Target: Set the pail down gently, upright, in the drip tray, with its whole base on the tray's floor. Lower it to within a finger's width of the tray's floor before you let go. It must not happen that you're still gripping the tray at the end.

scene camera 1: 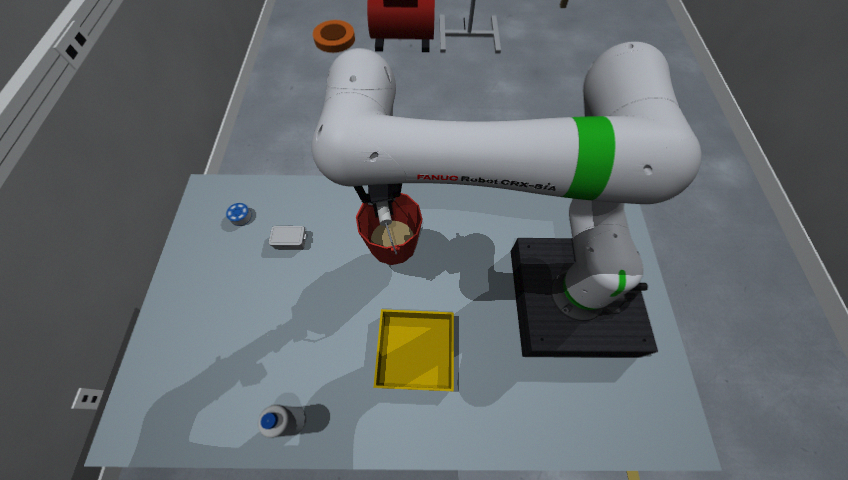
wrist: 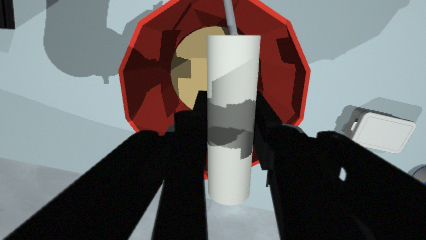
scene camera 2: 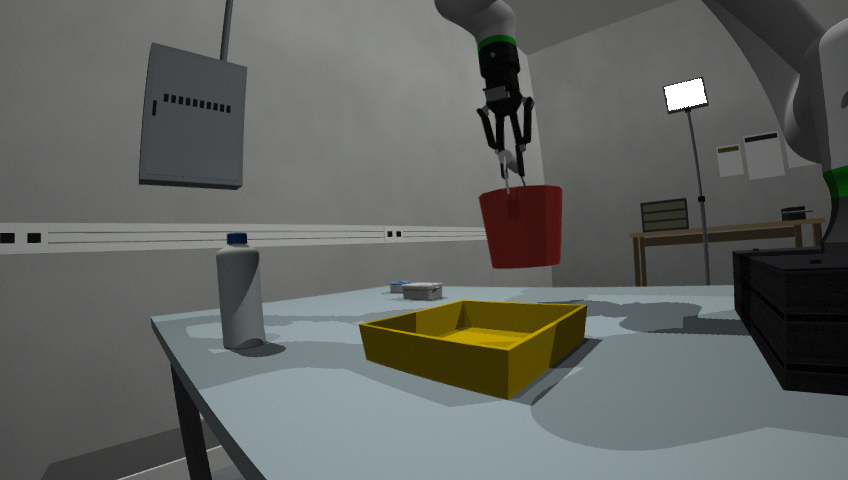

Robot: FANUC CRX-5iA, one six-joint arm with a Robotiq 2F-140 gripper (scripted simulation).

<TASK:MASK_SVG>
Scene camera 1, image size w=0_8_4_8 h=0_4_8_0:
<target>yellow drip tray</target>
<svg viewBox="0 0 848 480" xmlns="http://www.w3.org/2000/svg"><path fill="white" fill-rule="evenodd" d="M381 309L373 388L454 391L454 312Z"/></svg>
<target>red pail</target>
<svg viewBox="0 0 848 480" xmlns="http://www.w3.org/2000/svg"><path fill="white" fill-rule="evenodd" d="M401 193L400 197L395 197L396 200L392 202L393 215L390 214L388 201L376 203L377 218L375 217L373 205L368 205L368 202L362 203L356 215L358 233L379 262L389 265L404 263L413 255L423 220L419 205L409 195Z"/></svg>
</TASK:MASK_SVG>
